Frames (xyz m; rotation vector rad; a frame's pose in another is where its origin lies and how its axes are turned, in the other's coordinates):
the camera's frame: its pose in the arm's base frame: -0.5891 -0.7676 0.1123 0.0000 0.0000 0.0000
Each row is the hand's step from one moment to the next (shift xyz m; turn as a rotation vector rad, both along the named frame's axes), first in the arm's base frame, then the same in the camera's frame.
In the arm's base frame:
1: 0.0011 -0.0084 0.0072 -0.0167 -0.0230 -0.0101
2: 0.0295 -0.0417 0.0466 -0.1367 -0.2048 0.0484
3: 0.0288 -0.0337 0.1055 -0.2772 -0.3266 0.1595
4: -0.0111 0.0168 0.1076 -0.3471 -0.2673 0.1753
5: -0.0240 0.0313 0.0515 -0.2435 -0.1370 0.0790
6: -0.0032 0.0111 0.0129 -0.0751 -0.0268 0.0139
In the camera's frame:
1: 0.0011 -0.0084 0.0072 -0.0167 -0.0230 -0.0101
2: 0.0295 -0.0417 0.0466 -0.1367 -0.2048 0.0484
3: 0.0288 -0.0337 0.1055 -0.2772 -0.3266 0.1595
4: -0.0111 0.0168 0.1076 -0.3471 -0.2673 0.1753
5: -0.0240 0.0313 0.0515 -0.2435 -0.1370 0.0790
6: -0.0032 0.0111 0.0129 -0.0751 -0.0268 0.0139

